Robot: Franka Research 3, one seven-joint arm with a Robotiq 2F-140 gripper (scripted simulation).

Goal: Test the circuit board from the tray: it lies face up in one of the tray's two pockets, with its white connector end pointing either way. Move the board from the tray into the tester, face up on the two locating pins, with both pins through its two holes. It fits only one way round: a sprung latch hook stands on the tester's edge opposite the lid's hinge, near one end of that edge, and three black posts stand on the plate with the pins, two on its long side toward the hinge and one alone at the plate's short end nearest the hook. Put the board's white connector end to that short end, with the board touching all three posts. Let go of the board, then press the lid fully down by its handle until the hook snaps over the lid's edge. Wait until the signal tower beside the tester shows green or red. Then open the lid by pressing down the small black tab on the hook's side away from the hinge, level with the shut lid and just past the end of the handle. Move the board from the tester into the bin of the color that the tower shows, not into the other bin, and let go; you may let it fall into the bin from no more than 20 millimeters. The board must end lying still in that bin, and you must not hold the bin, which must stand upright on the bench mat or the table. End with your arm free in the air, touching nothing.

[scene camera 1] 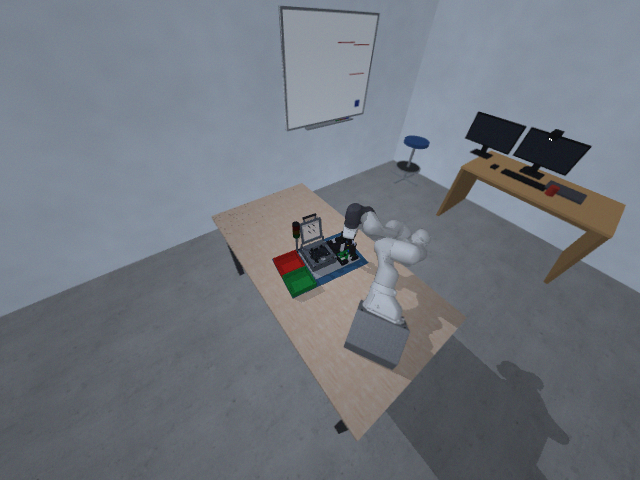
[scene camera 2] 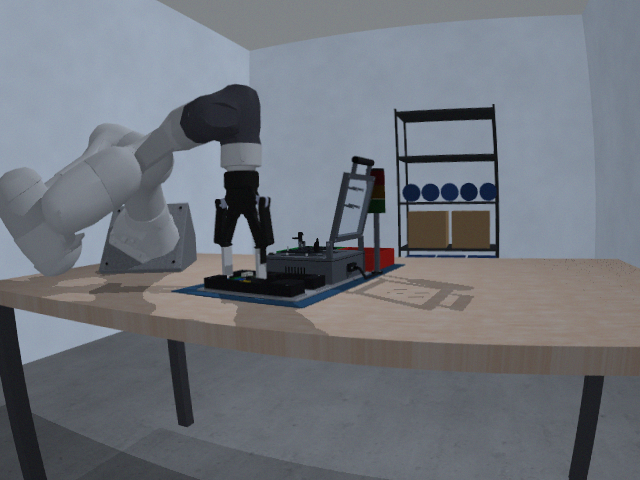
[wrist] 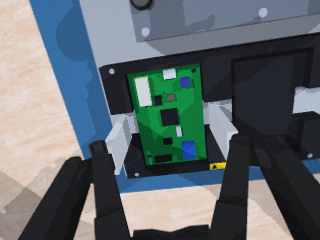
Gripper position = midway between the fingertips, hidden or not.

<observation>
I see my gripper (scene camera 2: 244, 277), a green circuit board (wrist: 168, 105) and a clear lid (scene camera 2: 355, 193).
My gripper shows as well in the wrist view (wrist: 168, 121).
</observation>
